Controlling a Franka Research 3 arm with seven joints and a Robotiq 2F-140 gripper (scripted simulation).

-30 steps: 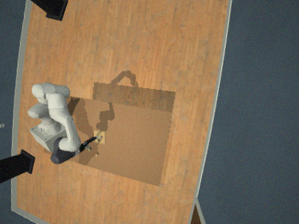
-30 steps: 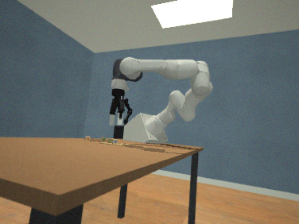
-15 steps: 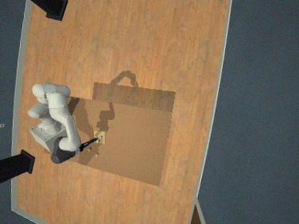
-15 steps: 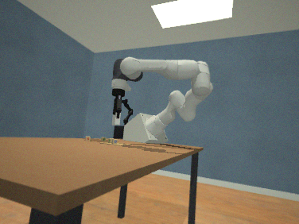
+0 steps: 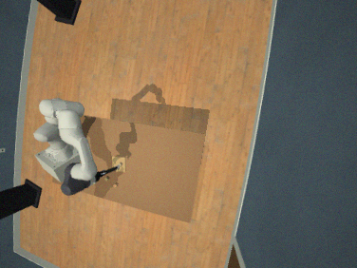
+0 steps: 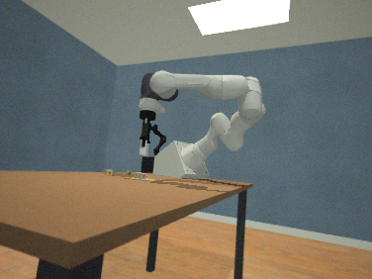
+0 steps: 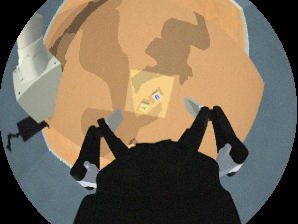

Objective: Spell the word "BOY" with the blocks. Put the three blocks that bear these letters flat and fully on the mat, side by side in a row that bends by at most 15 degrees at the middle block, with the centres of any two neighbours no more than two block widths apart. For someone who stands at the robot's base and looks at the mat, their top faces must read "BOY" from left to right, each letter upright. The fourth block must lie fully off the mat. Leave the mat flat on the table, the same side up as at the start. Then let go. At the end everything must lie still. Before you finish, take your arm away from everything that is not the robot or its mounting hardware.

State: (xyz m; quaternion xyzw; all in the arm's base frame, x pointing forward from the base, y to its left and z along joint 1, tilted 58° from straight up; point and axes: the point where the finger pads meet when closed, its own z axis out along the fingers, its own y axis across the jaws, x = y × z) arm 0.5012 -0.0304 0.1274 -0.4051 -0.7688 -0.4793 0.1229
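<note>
My gripper is now 120 mm above the mat, 20 mm past it and 10 mm to the right of it.
</note>
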